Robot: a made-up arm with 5 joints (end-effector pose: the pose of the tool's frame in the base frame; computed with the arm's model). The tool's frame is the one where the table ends.
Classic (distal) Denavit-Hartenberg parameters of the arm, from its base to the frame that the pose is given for. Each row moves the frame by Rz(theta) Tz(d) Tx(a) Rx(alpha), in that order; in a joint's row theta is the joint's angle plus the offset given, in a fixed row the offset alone. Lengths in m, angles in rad.
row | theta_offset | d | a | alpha
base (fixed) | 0 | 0 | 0 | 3.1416
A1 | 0 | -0.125 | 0.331 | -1.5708
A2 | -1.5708 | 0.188 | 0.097 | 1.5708
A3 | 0 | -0.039 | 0.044 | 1.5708
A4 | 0 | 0.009 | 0.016 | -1.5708
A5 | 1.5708 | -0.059 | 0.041 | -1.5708
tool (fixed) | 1.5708 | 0.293 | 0 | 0
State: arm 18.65 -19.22 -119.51 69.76 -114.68
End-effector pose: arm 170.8 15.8 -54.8 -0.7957 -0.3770 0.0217 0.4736
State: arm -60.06 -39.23 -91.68 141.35 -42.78
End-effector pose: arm 77.2 200.0 -178.8 0.0641 -0.9472 -0.1459 0.2781
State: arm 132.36 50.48 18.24 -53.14 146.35
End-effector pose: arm -515.7 -511.5 142.1 0.4632 -0.4844 0.3224 0.6685
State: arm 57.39 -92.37 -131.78 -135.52 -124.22
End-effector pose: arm -150.5 -62.0 -7.5 -0.2452 -0.7864 -0.4684 0.3195
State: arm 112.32 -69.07 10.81 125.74 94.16
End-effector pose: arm 46.9 -131.2 30.0 0.6065 0.3615 0.5087 0.4927
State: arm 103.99 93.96 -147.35 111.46 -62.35
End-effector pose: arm -5.0 -470.2 229.2 0.3880 0.3499 0.2061 0.8273
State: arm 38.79 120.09 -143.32 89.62 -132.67
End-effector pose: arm 430.2 -322.9 7.4 0.4382 0.7014 0.3043 0.4726
